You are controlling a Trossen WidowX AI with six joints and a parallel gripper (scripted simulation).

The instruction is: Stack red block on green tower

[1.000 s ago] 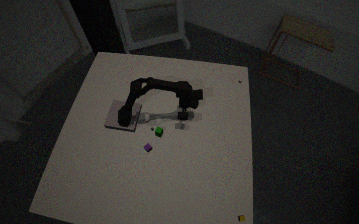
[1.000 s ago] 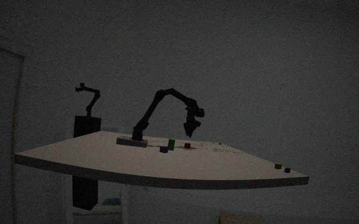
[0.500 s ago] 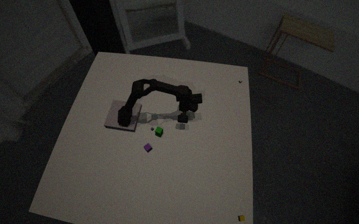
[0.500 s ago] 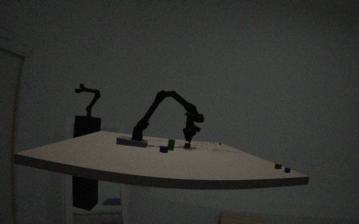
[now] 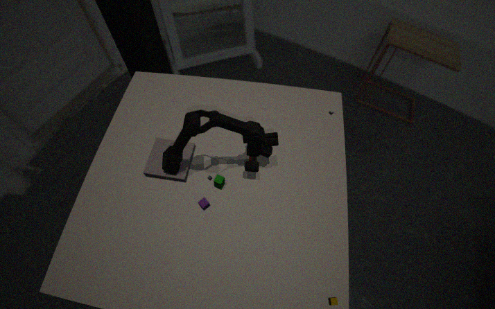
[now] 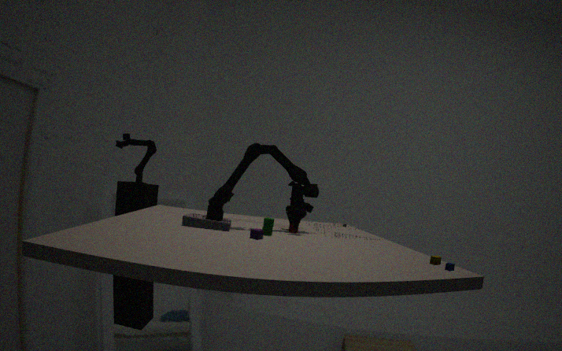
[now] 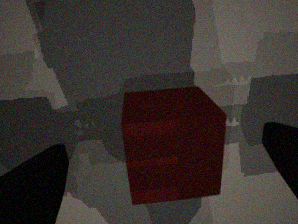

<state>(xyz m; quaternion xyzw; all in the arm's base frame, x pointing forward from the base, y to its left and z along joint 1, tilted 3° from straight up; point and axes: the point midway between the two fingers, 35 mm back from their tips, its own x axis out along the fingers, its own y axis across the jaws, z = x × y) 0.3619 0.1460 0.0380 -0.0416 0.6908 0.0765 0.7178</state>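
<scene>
Right now my gripper tip is right at the red block. Also, from my gripper tip: grey ball (18 cm behind, 14 cm to the right, 1 cm below); purple block (16 cm behind, 27 cm to the right); yellow block (47 cm ahead, 53 cm to the right, 1 cm below).
</scene>
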